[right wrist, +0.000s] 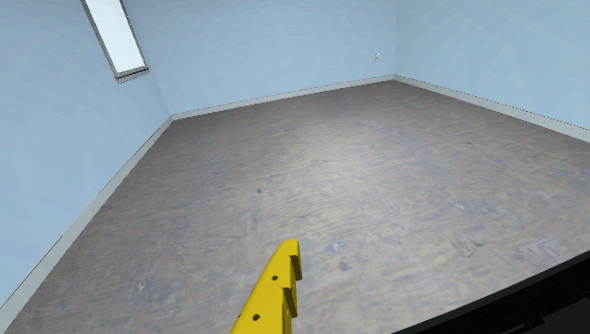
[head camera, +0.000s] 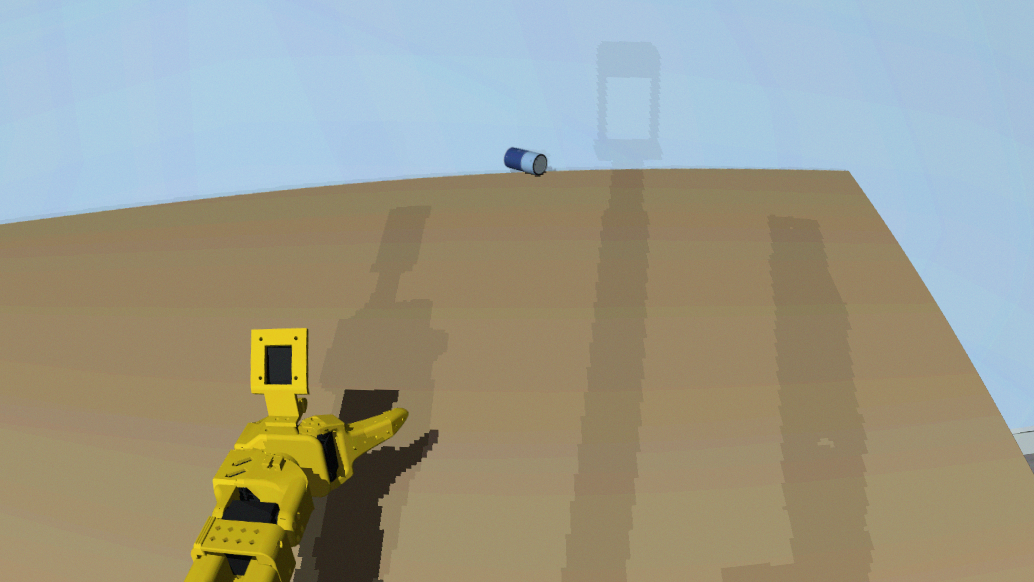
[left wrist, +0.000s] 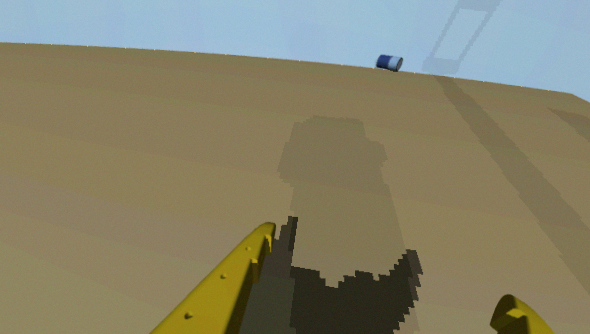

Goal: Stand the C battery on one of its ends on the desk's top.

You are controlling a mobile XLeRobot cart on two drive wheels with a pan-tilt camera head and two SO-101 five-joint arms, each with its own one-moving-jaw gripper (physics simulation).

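Frame: origin at the left arm's base, x right, y ahead, z up, level; metres.
Seen in the pictures: left hand, its tool point: (head camera: 306,403) (left wrist: 274,235); right hand, its tool point: (right wrist: 299,253).
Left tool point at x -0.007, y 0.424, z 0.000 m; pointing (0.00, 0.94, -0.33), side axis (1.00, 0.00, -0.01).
A point is followed by its place in that frame.
The C battery (head camera: 525,161) {x 0.165, y 0.835, z -0.034 m} (left wrist: 389,62) {x 0.161, y 0.837, z -0.038 m}, dark blue with a paler band and a grey end, lies on its side at the far edge of the brown desk (head camera: 709,325) {x 0.327, y 0.555, z -0.055 m} (left wrist: 150,150) {x -0.158, y 0.508, z -0.055 m}. Its grey end faces right and partly towards the camera. My left gripper (head camera: 354,401) (left wrist: 390,262) is open and empty above the desk, well short of the battery and to its left in the head view; its fixed jaw is hidden there. My right gripper (right wrist: 298,250) is fully open, with one notched jaw showing over the floor. The battery does not show in the right wrist view.
Shadows of the robot stretch across the desk and onto the pale blue wall (head camera: 325,86) {x -0.073, y 0.881, z 0.069 m} behind it. The desk's right edge slants down at the right of the head view. The right wrist view shows wooden floor (right wrist: 325,165) {x -0.157, y -1.632, z -0.775 m}, a window (right wrist: 117,35) {x 1.588, y -3.300, z 0.439 m} and a black edge (right wrist: 525,305) at lower right.
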